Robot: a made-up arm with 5 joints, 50 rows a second.
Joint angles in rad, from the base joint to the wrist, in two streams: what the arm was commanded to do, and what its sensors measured. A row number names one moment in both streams.
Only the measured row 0 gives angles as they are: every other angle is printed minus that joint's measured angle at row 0.
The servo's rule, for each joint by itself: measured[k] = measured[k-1] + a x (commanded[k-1-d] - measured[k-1]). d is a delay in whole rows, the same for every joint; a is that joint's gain. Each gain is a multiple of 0.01, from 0.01 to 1. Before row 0 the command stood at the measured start. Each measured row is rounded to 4 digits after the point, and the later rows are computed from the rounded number. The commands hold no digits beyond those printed.
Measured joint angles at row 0:
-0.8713 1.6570 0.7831 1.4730 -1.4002
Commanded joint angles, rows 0 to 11:
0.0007 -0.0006 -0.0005 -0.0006 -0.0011
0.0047 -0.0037 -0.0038 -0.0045 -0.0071
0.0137 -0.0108 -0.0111 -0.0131 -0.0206
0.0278 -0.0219 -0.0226 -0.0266 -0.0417
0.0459 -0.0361 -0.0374 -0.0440 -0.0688
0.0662 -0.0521 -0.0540 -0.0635 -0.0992
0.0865 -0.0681 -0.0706 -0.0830 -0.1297
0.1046 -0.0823 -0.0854 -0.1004 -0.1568
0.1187 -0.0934 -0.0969 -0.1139 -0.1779
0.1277 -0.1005 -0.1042 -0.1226 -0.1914
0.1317 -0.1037 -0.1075 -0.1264 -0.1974
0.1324 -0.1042 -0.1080 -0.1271 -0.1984
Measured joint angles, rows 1 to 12:
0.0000 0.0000 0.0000 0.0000 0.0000
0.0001 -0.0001 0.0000 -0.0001 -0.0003
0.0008 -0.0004 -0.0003 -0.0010 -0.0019
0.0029 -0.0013 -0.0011 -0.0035 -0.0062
0.0069 -0.0032 -0.0026 -0.0084 -0.0144
0.0131 -0.0062 -0.0050 -0.0159 -0.0269
0.0216 -0.0103 -0.0084 -0.0259 -0.0435
0.0320 -0.0155 -0.0128 -0.0379 -0.0633
0.0436 -0.0215 -0.0179 -0.0510 -0.0848
0.0556 -0.0280 -0.0234 -0.0642 -0.1062
0.0671 -0.0345 -0.0291 -0.0765 -0.1258
0.0774 -0.0407 -0.0346 -0.0870 -0.1423
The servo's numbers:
d 1
a 0.16 0.09 0.07 0.21 0.23

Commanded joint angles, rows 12 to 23:
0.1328 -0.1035 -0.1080 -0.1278 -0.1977
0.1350 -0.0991 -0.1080 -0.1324 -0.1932
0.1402 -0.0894 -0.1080 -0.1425 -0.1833
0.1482 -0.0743 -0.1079 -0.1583 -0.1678
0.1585 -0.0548 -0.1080 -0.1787 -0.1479
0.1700 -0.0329 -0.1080 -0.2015 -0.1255
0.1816 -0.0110 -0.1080 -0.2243 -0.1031
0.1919 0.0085 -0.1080 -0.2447 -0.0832
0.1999 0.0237 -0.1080 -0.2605 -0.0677
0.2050 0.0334 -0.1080 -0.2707 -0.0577
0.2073 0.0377 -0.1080 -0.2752 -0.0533
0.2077 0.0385 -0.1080 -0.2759 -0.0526
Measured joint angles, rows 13 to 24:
0.0862 -0.0464 -0.0397 -0.0954 -0.1552
0.0937 -0.0515 -0.0445 -0.1022 -0.1650
0.1003 -0.0558 -0.0489 -0.1085 -0.1715
0.1067 -0.0588 -0.0530 -0.1156 -0.1742
0.1133 -0.0602 -0.0568 -0.1246 -0.1727
0.1205 -0.0597 -0.0604 -0.1360 -0.1670
0.1284 -0.0573 -0.0637 -0.1498 -0.1575
0.1369 -0.0531 -0.0668 -0.1654 -0.1450
0.1457 -0.0476 -0.0697 -0.1821 -0.1308
0.1544 -0.0412 -0.0724 -0.1986 -0.1163
0.1625 -0.0345 -0.0749 -0.2137 -0.1028
0.1697 -0.0280 -0.0772 -0.2266 -0.0914

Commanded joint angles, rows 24 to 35:
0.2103 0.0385 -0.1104 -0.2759 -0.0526
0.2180 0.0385 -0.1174 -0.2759 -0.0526
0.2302 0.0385 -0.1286 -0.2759 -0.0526
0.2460 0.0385 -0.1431 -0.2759 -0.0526
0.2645 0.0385 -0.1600 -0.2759 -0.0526
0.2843 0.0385 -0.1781 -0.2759 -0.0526
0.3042 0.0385 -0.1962 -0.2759 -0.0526
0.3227 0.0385 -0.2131 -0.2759 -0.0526
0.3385 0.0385 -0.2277 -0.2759 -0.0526
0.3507 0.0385 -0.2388 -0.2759 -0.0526
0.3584 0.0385 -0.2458 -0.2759 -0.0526
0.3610 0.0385 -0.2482 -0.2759 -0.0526
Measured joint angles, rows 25 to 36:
0.1758 -0.0220 -0.0794 -0.2370 -0.0825
0.1813 -0.0166 -0.0816 -0.2452 -0.0756
0.1872 -0.0116 -0.0841 -0.2516 -0.0703
0.1941 -0.0071 -0.0872 -0.2567 -0.0662
0.2024 -0.0030 -0.0911 -0.2607 -0.0631
0.2123 0.0007 -0.0959 -0.2639 -0.0607
0.2238 0.0041 -0.1017 -0.2664 -0.0588
0.2367 0.0072 -0.1083 -0.2684 -0.0574
0.2505 0.0100 -0.1156 -0.2700 -0.0563
0.2646 0.0126 -0.1234 -0.2712 -0.0554
0.2784 0.0149 -0.1315 -0.2722 -0.0548
0.2912 0.0170 -0.1395 -0.2730 -0.0543

